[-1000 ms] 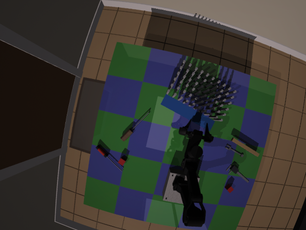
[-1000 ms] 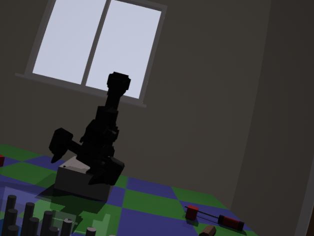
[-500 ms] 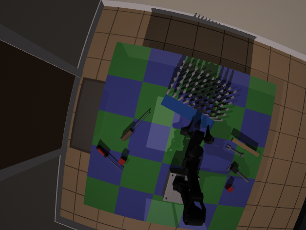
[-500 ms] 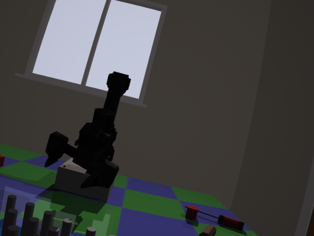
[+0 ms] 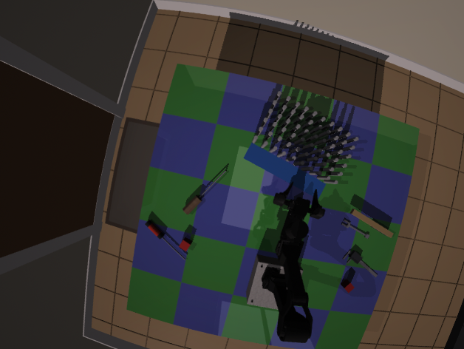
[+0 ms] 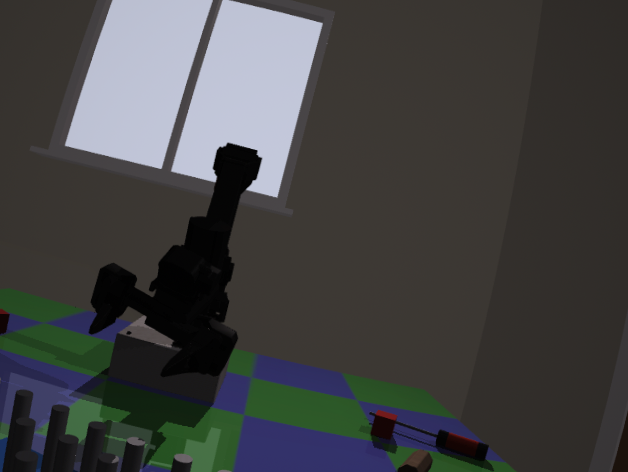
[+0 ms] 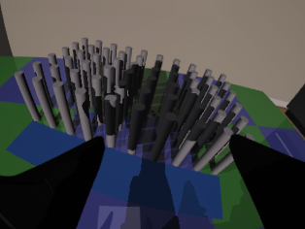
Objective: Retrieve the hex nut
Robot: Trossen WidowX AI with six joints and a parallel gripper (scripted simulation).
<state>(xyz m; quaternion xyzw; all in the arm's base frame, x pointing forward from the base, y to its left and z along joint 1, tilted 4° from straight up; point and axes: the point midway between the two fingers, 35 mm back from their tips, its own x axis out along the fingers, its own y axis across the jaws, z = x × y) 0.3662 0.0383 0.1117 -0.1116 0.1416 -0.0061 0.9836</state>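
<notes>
The blue taped strip lies 4 cm ahead of my gripper tip, 5 cm to the left of it and 16 cm below it.
</notes>
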